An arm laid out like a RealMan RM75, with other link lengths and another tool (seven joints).
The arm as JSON. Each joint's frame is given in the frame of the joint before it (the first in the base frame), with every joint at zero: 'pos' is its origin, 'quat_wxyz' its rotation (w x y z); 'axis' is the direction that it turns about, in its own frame. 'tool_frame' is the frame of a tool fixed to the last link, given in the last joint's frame.
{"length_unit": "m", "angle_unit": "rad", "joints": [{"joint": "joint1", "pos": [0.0, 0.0, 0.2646], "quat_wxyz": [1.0, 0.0, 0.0, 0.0], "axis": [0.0, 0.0, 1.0]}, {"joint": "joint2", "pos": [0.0, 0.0, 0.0], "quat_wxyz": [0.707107, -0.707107, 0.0, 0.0], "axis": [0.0, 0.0, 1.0]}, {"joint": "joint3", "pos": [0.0, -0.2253, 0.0], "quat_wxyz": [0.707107, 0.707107, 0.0, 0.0], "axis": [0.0, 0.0, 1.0]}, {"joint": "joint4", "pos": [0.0, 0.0, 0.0], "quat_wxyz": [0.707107, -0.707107, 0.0, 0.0], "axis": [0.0, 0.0, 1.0]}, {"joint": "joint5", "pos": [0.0, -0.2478, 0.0], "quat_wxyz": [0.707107, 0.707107, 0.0, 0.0], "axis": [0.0, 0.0, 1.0]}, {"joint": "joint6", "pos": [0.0, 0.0, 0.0], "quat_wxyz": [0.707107, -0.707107, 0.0, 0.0], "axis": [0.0, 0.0, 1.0]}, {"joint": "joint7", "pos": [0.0, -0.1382, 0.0], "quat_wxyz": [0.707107, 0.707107, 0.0, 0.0], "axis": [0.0, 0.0, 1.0]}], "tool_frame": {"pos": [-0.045, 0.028, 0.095], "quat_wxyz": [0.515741, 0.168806, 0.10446, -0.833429]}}
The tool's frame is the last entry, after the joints.
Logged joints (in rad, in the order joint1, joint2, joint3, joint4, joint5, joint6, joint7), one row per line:
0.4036 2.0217 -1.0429 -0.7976 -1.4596 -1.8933 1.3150
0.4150 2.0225 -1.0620 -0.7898 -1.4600 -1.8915 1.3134
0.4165 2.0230 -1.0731 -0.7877 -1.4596 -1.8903 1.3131
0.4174 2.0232 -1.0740 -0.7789 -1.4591 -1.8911 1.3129
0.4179 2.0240 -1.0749 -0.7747 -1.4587 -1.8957 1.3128
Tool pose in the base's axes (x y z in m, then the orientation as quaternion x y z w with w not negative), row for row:
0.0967 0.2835 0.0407 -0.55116 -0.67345 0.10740 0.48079
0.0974 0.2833 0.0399 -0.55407 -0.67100 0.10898 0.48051
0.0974 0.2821 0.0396 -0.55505 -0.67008 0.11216 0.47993
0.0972 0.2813 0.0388 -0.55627 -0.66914 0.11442 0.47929
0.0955 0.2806 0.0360 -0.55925 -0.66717 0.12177 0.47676
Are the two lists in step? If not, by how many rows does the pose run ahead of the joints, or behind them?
The pose runs 2 rows ahead of the joints: the pose in row i belongs to the joints in row i + 2.
